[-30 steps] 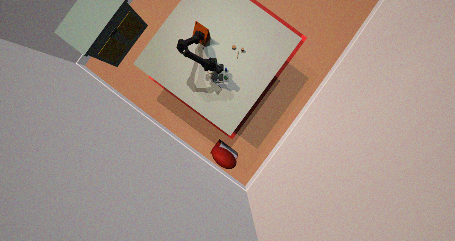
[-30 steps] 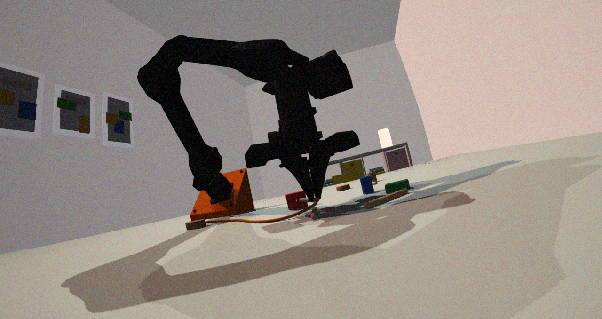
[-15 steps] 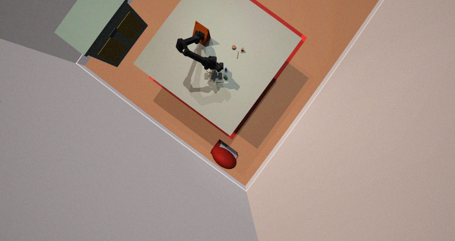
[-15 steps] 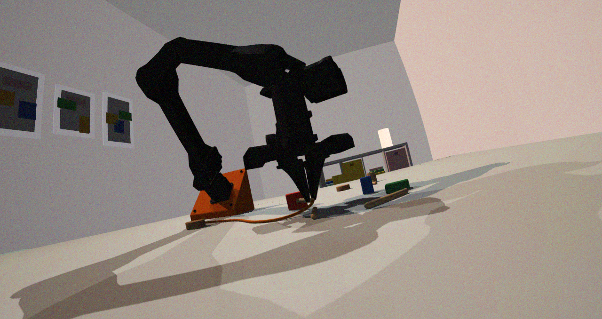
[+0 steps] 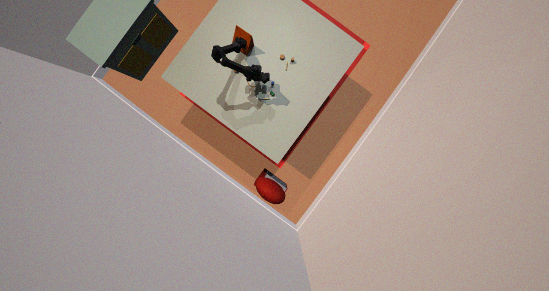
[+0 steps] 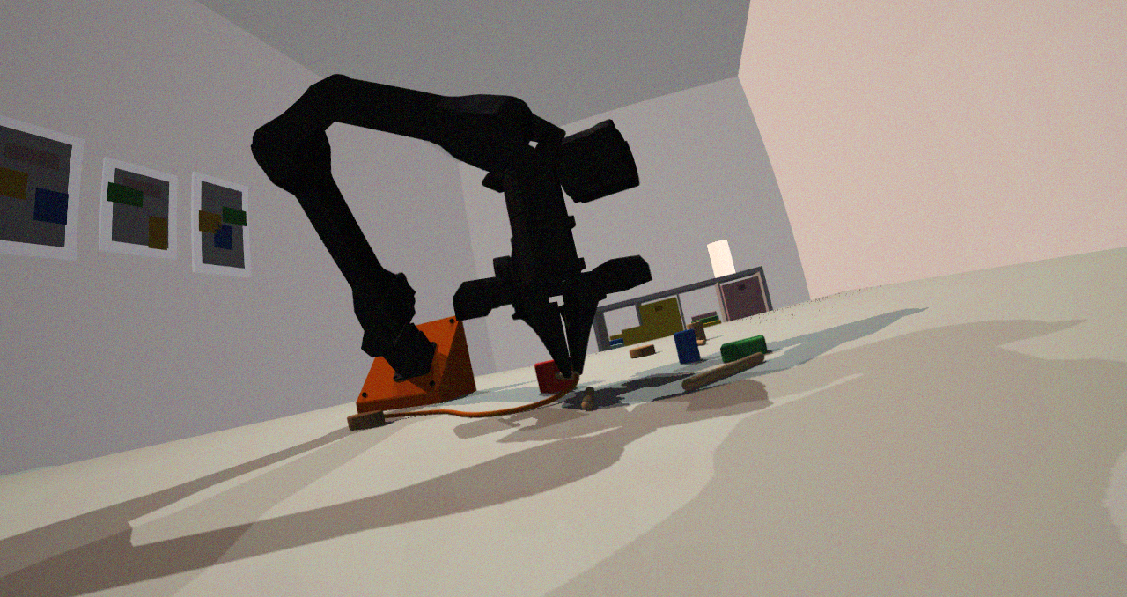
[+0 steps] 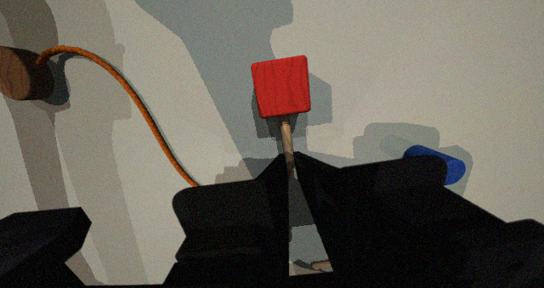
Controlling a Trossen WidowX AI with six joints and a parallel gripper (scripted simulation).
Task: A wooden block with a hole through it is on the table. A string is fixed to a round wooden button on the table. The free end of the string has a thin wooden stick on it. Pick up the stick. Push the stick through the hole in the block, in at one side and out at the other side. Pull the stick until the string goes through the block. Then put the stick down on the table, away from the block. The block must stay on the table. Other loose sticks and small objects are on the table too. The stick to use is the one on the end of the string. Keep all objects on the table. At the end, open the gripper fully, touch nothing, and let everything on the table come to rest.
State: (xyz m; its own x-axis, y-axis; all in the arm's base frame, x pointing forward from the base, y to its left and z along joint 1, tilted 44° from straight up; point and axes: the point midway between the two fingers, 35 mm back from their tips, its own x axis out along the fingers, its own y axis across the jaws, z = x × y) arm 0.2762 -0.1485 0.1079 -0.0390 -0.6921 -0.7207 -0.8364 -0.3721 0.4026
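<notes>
Right now my gripper tip is 40 mm to the right of the red block and 30 mm past it. The rest, counted from my gripper tip: green block (150 mm ahead, 30 mm to the right, 10 mm below); then round wooden button (220 mm behind, 30 mm to the right, 10 mm below); then blue cylinder (110 mm ahead, 40 mm to the left).
</notes>
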